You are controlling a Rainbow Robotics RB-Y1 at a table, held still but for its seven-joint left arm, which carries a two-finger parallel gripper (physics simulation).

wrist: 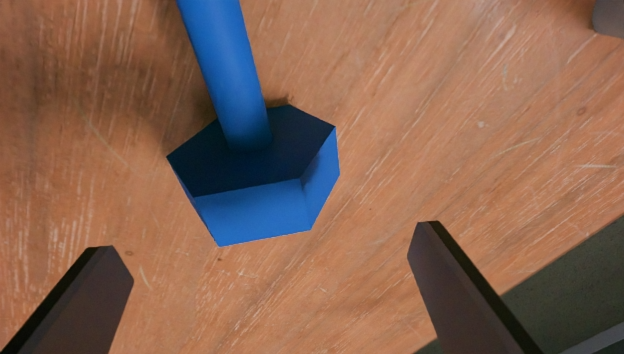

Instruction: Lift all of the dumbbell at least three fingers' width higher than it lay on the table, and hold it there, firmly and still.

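A blue dumbbell (pixel 235 90) lies on the wooden table (pixel 450 125). One many-sided end head shows near the middle of the wrist view, and the round handle runs from it up to the top edge. The other head is out of view. My gripper (pixel 272 235) is open, its two dark fingers standing wide apart at the lower left and lower right. The near head shows ahead of the fingertips, between their lines, and neither finger touches it. The handle lies farther up the view.
The table edge runs slantwise across the lower right corner, with a dark floor (pixel 565 280) beyond it. Part of a grey object (pixel 610 19) shows at the top right corner.
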